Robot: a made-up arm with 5 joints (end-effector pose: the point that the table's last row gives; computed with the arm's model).
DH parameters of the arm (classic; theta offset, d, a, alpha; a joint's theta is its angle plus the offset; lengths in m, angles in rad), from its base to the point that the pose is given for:
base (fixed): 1.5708 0.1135 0 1.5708
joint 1: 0 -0.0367 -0.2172 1.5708
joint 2: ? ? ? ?
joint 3: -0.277 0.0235 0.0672 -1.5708
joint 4: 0.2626 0 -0.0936 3.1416
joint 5: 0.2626 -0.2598 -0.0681 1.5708
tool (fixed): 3.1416 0.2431 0 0
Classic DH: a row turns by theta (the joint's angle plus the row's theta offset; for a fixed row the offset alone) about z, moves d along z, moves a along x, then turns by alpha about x.
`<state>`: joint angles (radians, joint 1 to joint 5).
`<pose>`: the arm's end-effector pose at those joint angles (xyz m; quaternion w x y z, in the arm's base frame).
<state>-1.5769 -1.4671 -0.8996 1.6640 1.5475</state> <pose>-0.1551 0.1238 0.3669 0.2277 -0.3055 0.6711 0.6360</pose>
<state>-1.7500 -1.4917 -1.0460 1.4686 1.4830</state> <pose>-0.1129 0.1775 0.3742 0.1959 -0.2238 0.7314 0.6136</pose>
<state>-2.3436 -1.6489 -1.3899 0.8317 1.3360</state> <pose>0.0505 0.3259 0.2485 0.2489 0.0510 0.8862 0.3875</pose>
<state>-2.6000 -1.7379 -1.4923 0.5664 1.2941</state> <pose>0.1185 0.3295 0.1550 0.3315 0.1350 0.9038 0.2346</pose>
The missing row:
joint 2: -1.2938 0 -0.1631 0
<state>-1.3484 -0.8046 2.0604 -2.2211 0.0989</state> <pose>0.2499 0.0053 -0.1481 0.0838 0.6225 0.7261 -0.2799</pose>
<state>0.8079 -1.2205 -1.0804 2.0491 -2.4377</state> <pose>0.1206 -0.3173 -0.3350 0.0469 -0.7566 0.5171 -0.3975</pose>
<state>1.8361 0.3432 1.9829 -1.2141 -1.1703</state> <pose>0.2547 -0.1511 -0.4690 0.2568 0.3027 0.7238 -0.5643</pose>
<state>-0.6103 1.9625 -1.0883 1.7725 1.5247</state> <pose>0.0721 -0.0926 0.3147 0.8732 -0.2202 -0.0194 -0.4343</pose>
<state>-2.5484 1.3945 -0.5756 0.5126 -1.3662</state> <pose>0.2806 0.1679 0.5012 0.4656 -0.4239 -0.0083 -0.7768</pose>
